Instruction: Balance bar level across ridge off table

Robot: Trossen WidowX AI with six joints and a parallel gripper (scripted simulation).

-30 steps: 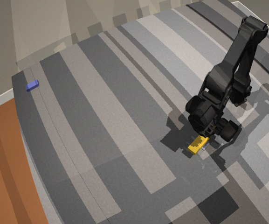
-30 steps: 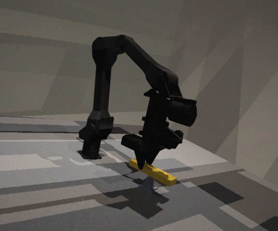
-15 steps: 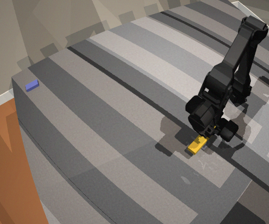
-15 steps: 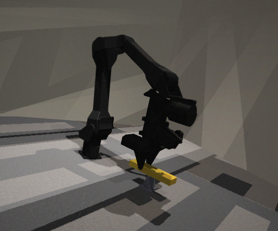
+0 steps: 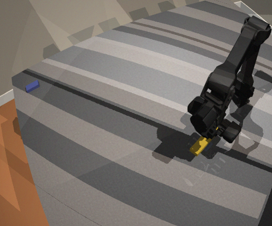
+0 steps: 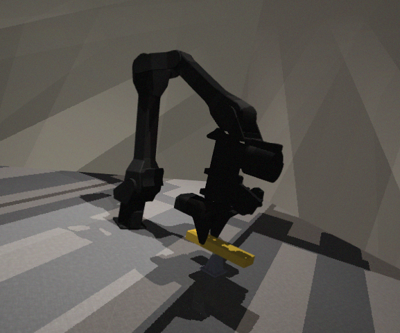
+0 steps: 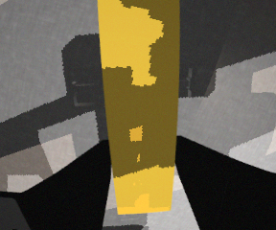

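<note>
The yellow bar is 3 cm ahead of my gripper tip and 1 cm to the left of it. From my gripper tip the other things lie so: blue block 58 cm to the right, 53 cm ahead, 4 cm below.
</note>
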